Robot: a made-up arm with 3 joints. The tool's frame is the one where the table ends.
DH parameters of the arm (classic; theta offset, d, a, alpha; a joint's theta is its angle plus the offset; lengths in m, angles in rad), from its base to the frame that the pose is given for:
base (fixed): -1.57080 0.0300 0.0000 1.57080
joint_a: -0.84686 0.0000 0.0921 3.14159
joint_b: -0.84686 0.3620 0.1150 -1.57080
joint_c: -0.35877 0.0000 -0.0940 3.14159
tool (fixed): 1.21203 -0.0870 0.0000 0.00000
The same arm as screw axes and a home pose.
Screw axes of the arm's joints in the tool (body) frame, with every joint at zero. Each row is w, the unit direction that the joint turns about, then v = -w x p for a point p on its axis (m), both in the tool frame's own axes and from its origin. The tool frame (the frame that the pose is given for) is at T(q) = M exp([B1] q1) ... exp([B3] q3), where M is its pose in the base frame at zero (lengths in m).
B1: w -1 0.000002 -0.000004 v 0 -0.156 0.088
B2: w 1 -0.000002 0.000004 v 0 0.087 -0.027
B3: w 0.000004 0.000001 -1 v 0.088 0.033 0
M: xyz 0.329 -0.088 -0.126 (m) rpy 0 0 0 (rad, as in URDF)

